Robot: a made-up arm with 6 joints. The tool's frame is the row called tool. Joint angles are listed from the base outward. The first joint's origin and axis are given. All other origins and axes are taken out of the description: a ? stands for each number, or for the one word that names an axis. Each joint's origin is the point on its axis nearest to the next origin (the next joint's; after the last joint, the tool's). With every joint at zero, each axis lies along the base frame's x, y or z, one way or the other. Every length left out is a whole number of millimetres.
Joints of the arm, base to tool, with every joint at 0 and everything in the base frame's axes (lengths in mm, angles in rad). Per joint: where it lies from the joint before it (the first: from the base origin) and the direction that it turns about. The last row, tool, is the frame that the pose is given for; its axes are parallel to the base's.
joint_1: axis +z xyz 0 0 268
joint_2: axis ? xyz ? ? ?
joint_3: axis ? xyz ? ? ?
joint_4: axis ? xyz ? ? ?
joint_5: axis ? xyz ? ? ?
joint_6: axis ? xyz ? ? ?
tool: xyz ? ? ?
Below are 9 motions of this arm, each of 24 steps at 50 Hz.
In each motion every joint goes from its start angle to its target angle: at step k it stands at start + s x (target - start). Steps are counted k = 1, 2, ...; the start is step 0. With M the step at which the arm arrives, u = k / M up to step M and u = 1 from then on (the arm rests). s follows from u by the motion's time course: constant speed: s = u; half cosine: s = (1 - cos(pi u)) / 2; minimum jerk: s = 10 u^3 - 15 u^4 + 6 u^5.
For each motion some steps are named. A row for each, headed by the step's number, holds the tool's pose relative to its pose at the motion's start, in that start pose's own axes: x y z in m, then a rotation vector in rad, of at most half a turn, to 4 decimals.
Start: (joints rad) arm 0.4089 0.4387 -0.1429 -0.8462 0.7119 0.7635
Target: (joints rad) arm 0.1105 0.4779 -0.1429 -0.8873 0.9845 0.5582
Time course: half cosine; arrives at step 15
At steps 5, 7, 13, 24:
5: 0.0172 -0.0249 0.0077 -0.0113 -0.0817 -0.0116
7: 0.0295 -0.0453 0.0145 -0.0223 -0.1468 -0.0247
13: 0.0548 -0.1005 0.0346 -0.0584 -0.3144 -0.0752
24: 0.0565 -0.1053 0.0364 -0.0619 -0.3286 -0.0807

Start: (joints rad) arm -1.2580 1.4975 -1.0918 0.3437 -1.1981 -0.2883
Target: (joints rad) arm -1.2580 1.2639 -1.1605 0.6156 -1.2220 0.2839
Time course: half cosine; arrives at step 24
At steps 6, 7, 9, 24:
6: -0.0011 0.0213 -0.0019 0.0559 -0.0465 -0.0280
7: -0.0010 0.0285 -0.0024 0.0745 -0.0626 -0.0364
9: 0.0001 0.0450 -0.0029 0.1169 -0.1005 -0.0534
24: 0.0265 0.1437 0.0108 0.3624 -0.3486 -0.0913

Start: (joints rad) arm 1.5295 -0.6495 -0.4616 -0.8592 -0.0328 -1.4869
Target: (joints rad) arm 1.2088 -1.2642 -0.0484 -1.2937 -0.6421 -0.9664
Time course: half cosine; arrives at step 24
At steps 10, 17, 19, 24:
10: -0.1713 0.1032 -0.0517 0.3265 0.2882 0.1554
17: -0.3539 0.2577 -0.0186 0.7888 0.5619 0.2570
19: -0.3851 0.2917 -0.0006 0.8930 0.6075 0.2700
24: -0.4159 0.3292 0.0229 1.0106 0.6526 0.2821

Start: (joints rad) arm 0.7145 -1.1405 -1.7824 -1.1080 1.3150 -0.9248
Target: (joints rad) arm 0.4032 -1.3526 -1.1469 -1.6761 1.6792 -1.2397
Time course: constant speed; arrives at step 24
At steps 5, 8, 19, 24:
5: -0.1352 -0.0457 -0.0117 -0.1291 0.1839 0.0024
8: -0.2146 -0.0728 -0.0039 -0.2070 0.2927 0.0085
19: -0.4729 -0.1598 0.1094 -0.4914 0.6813 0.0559
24: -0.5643 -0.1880 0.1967 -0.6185 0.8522 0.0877

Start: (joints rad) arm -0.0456 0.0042 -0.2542 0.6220 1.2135 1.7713
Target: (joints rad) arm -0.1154 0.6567 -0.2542 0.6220 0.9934 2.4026
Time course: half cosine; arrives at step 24
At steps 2, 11, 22, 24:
2: -0.0035 0.0025 -0.0003 0.0089 -0.0053 -0.0137
11: -0.0602 0.0746 -0.0038 0.2254 -0.1864 -0.3265
22: -0.0584 0.1649 0.0160 0.4876 -0.5623 -0.6469
24: -0.0574 0.1671 0.0173 0.4949 -0.5763 -0.6548

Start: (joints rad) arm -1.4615 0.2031 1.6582 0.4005 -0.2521 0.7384
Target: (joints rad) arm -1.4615 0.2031 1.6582 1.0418 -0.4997 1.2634
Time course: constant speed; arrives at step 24
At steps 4, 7, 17, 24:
4: 0.0080 0.0254 -0.0078 0.0875 -0.0466 0.0463
7: 0.0128 0.0449 -0.0123 0.1530 -0.0788 0.0836
17: 0.0197 0.1103 -0.0199 0.3695 -0.1689 0.2239
24: 0.0150 0.1543 -0.0194 0.5181 -0.2149 0.3353

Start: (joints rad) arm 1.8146 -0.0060 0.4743 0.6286 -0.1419 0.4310
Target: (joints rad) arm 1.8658 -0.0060 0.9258 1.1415 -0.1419 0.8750
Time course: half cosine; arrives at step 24
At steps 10, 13, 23, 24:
10: -0.0053 0.0229 0.0281 0.0823 -0.2262 -0.0151
13: -0.0075 0.0359 0.0477 0.1146 -0.3418 -0.0032
23: -0.0161 0.0691 0.0992 0.1574 -0.5794 0.0693
24: -0.0162 0.0695 0.0997 0.1576 -0.5816 0.0703

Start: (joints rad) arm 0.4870 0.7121 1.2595 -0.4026 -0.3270 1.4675
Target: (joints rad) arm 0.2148 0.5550 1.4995 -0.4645 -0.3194 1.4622
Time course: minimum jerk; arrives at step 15
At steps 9, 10, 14, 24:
9: -0.0150 0.0001 -0.0177 0.3033 -0.1252 -0.1373
10: -0.0174 0.0005 -0.0215 0.3511 -0.1456 -0.1596
14: -0.0221 0.0015 -0.0295 0.4434 -0.1854 -0.2029
24: -0.0222 0.0015 -0.0296 0.4446 -0.1859 -0.2035

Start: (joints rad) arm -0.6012 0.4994 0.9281 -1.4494 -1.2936 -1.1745
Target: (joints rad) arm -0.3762 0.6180 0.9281 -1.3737 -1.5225 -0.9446
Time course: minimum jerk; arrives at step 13
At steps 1, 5, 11, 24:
1: -0.0005 0.0004 -0.0001 0.0012 0.0011 0.0001
5: -0.0380 0.0335 -0.0018 0.0897 0.0803 0.0065
11: -0.1237 0.1219 0.0137 0.3158 0.2602 -0.0020
24: -0.1271 0.1259 0.0149 0.3257 0.2674 -0.0031

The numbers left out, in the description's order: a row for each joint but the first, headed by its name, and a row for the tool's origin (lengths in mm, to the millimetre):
joint_2: axis +y, xyz 112 284 0
joint_3: axis -z, xyz -52 0 45
joint_4: axis -y, xyz 133 -373 0
joint_5: axis -y, xyz 98 0 103
joint_6: axis +x, xyz -82 0 -58
tool: xyz 0 -118 -270

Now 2 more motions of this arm.
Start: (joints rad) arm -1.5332 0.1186 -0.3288 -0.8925 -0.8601 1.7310
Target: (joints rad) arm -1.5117 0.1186 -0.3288 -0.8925 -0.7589 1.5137
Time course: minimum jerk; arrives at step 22
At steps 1, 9, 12, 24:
1: 0.0000 -0.0001 0.0000 -0.0002 0.0000 0.0001
9: 0.0056 -0.0232 0.0077 -0.0793 0.0022 0.0334
12: 0.0107 -0.0400 0.0147 -0.1392 0.0024 0.0588
24: 0.0208 -0.0662 0.0281 -0.2380 0.0000 0.1007

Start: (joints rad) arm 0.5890 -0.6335 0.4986 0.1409 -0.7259 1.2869
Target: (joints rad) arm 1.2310 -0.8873 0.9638 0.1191 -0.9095 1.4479
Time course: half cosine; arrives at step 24
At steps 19, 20, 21, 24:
19: -0.1428 -0.0012 0.0589 0.4770 0.3370 -0.2021
20: -0.1471 -0.0012 0.0636 0.4960 0.3519 -0.2165
21: -0.1504 -0.0013 0.0674 0.5110 0.3638 -0.2283
24: -0.1546 -0.0013 0.0727 0.5307 0.3794 -0.2444

